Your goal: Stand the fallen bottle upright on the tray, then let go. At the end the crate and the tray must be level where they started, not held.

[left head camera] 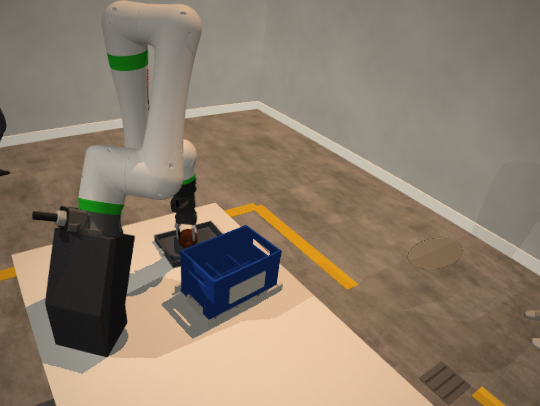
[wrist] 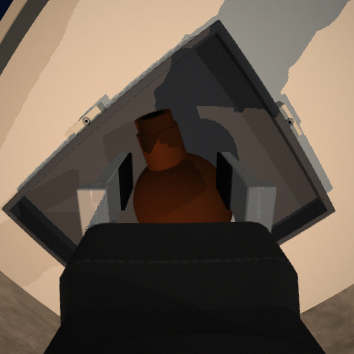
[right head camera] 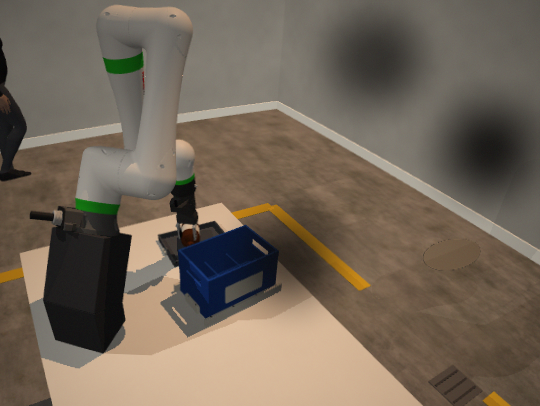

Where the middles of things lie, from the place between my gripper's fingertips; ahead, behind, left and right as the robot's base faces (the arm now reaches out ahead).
The dark grey tray (left head camera: 168, 241) is 50 mm ahead of my hand, 40 mm to the left of it and 60 mm below it. From my hand the other things lie so: brown bottle (wrist: 176, 186) (30 mm ahead, 50 mm to the left, 40 mm below); blue crate (left head camera: 220, 273) (40 mm ahead, 250 mm to the right, 10 mm above).
